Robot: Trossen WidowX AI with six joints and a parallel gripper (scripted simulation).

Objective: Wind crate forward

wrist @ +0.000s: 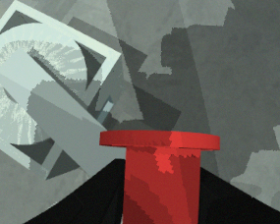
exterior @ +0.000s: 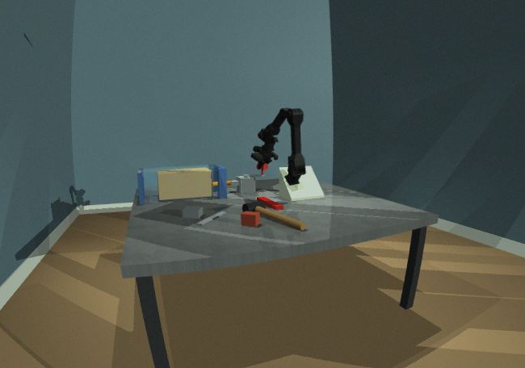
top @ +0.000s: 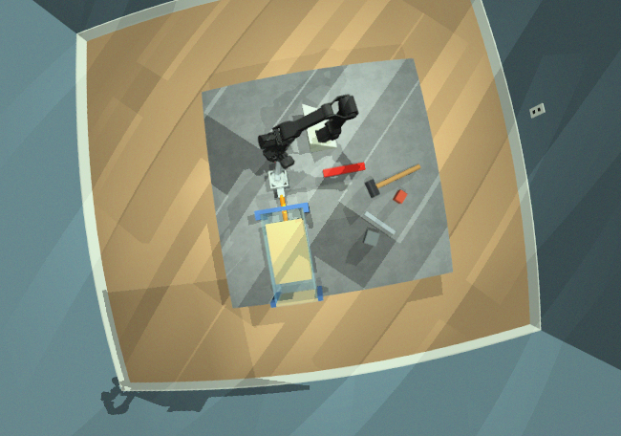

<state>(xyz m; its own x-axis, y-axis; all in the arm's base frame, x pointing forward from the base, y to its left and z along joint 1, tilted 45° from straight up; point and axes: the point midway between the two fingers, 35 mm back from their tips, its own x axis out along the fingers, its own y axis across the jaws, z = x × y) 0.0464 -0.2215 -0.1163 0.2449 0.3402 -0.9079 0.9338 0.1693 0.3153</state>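
The winch handle is 3 cm ahead of my gripper tip and 3 cm below it. The rest, counted from my gripper tip: grey winch: 7 cm ahead, 2 cm to the right, 10 cm below; red flat bar: 13 cm ahead, 33 cm to the left, 13 cm below; red spool-shaped handle grip: 1 cm behind, 1 cm to the left.
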